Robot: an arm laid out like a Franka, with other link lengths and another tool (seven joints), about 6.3 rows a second.
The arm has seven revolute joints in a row. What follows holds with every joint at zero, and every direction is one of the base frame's.
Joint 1 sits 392.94 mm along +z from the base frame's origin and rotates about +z.
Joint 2 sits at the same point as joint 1 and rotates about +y.
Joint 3 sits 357.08 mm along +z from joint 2 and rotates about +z.
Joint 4 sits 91.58 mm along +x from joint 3 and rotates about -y.
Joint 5 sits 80.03 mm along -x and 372.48 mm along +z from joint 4 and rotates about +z.
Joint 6 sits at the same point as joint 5 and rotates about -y.
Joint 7 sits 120.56 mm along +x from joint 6 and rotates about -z.
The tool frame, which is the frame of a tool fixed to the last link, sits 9 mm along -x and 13 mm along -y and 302.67 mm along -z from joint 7; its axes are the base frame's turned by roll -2.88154, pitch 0 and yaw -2.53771 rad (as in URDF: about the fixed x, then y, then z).
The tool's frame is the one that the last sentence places.
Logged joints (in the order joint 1, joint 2, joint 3, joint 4, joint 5, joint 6, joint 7), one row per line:
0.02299 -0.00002 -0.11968 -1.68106 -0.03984 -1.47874 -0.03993
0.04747 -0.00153 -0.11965 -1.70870 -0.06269 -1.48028 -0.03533
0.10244 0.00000 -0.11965 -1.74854 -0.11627 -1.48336 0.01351
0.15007 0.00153 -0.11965 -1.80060 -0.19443 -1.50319 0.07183
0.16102 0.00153 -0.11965 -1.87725 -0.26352 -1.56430 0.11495
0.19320 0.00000 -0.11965 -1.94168 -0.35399 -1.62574 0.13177
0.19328 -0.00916 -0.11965 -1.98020 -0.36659 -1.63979 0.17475
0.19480 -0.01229 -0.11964 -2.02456 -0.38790 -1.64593 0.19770
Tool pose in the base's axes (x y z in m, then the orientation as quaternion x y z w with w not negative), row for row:
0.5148 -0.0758 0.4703 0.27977 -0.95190 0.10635 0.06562
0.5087 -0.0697 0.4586 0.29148 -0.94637 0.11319 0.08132
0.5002 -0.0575 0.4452 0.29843 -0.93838 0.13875 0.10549
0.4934 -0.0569 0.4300 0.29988 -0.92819 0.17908 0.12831
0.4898 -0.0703 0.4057 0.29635 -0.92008 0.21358 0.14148
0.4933 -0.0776 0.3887 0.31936 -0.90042 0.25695 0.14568
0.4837 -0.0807 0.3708 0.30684 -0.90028 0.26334 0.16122
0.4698 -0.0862 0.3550 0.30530 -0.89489 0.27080 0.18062
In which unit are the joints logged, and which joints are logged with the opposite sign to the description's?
The joints are logged in radians. Opposite sign: joint 2, joint 6.
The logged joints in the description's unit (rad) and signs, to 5 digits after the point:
0.02299 0.00002 -0.11968 -1.68106 -0.03984 1.47874 -0.03993
0.04747 0.00153 -0.11965 -1.70870 -0.06269 1.48028 -0.03533
0.10244 0.00000 -0.11965 -1.74854 -0.11627 1.48336 0.01351
0.15007 -0.00153 -0.11965 -1.80060 -0.19443 1.50319 0.07183
0.16102 -0.00153 -0.11965 -1.87725 -0.26352 1.56430 0.11495
0.19320 0.00000 -0.11965 -1.94168 -0.35399 1.62574 0.13177
0.19328 0.00916 -0.11965 -1.98020 -0.36659 1.63979 0.17475
0.19480 0.01229 -0.11964 -2.02456 -0.38790 1.64593 0.19770

